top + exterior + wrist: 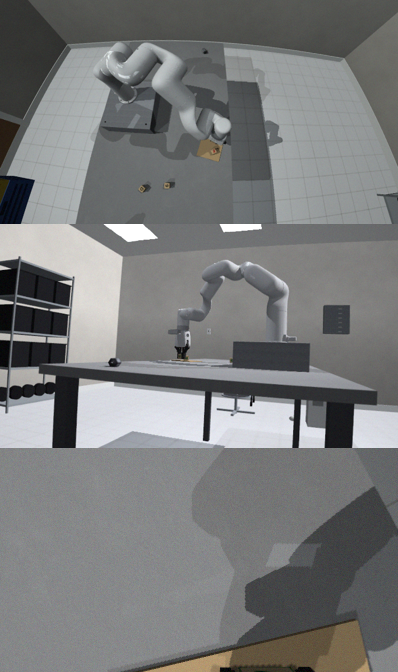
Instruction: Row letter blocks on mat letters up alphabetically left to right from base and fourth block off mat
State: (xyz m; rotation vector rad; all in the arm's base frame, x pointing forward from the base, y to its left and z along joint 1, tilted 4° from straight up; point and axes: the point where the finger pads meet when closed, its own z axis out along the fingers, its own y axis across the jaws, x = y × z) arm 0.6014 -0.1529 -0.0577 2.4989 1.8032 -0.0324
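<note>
Now: hand 10 mm past the tan mat, 50 mm to the left of it and 30 mm above it. Round my hand: black faceted object: 200 mm behind, 770 mm to the left, 20 mm below.
</note>
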